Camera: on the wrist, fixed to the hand. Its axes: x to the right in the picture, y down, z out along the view.
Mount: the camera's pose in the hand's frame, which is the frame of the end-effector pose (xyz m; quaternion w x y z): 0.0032 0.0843 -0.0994 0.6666 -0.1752 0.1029 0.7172
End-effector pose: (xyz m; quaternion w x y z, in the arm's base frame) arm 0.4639 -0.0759 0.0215 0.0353 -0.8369 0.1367 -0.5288
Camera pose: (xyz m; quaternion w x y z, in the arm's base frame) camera 0.3601 -0.1492 0.0507 0.2421 -0.4116 0.7876 -0.3894
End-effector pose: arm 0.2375 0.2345 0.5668 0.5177 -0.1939 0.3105 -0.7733
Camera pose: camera 0.2318 0.2365 0.4366 0.8338 0.0823 0.5348 -0.1097
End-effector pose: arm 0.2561 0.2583 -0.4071 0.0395 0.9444 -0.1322 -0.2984
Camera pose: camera 0.2966 0.1759 -0.3145 0.4194 0.5585 -0.7091 -0.0966
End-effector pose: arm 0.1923 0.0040 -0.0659 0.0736 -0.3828 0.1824 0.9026
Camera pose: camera 0.2331 -0.1121 -0.1088 0.6841 0.2301 -0.2456 -0.6470
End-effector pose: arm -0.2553 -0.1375 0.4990 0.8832 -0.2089 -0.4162 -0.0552
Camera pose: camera -0.1596 -0.1021 0.4179 0.6346 -0.5868 -0.0271 0.5022
